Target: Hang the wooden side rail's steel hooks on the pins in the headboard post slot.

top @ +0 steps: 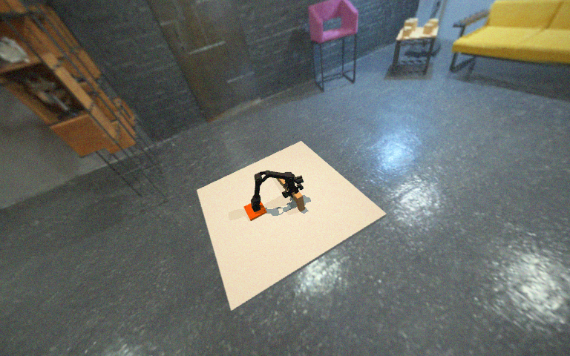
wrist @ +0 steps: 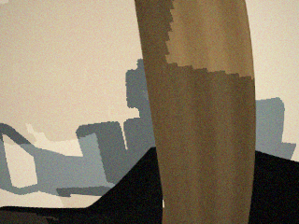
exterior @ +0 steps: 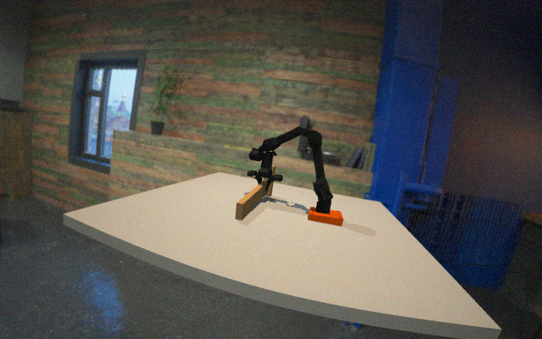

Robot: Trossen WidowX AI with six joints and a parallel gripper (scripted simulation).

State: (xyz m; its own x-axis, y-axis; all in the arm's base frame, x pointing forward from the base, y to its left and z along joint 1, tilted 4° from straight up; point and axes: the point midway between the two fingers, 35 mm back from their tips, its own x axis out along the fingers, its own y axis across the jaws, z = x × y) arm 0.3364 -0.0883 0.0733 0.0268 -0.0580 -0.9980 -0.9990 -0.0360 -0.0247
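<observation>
My gripper tip is 110 mm to the left of the headboard post and 40 mm below it.
</observation>
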